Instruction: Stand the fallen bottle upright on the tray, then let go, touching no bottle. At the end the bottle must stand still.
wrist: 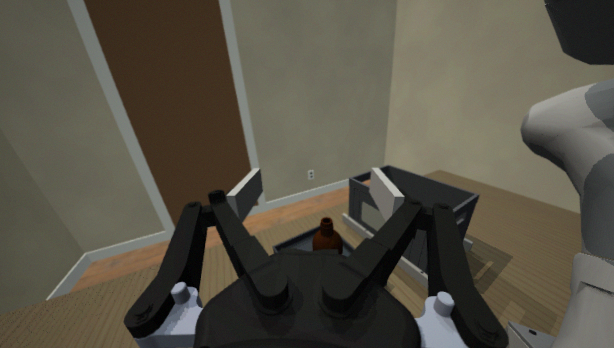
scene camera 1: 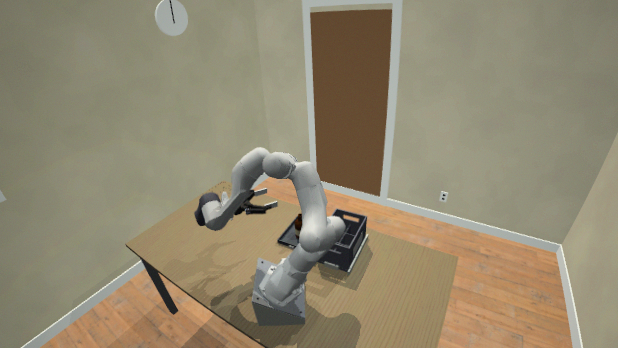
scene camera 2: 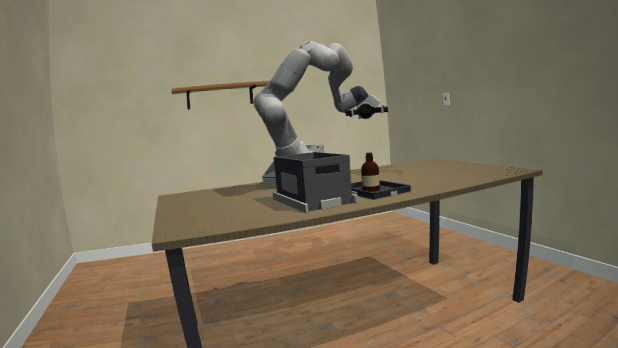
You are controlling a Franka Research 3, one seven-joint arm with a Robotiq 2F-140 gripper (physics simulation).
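Note:
The brown bottle point(scene camera 1: 298, 227) point(scene camera 2: 370, 172) point(wrist: 327, 241) with a cream label stands upright on the dark, shallow tray point(scene camera 1: 287, 237) point(scene camera 2: 404, 189) point(wrist: 290, 244). The arm hides part of it in scene camera 1, and the gripper body hides its lower part in the wrist view. My gripper point(scene camera 1: 266, 198) point(scene camera 2: 367, 111) point(wrist: 314, 180) is wide open with nothing between its fingers. It is well above the table and back from the bottle, touching neither bottle nor tray.
A dark grey crate point(scene camera 1: 361, 232) point(scene camera 2: 327, 185) point(wrist: 425, 190) stands close beside the tray, inside light corner guides on the table point(scene camera 1: 410, 270) point(scene camera 2: 215, 220). In scene camera 1 the crate shows inner dividers, and the arm's base point(scene camera 1: 279, 315) stands near the crate and tray.

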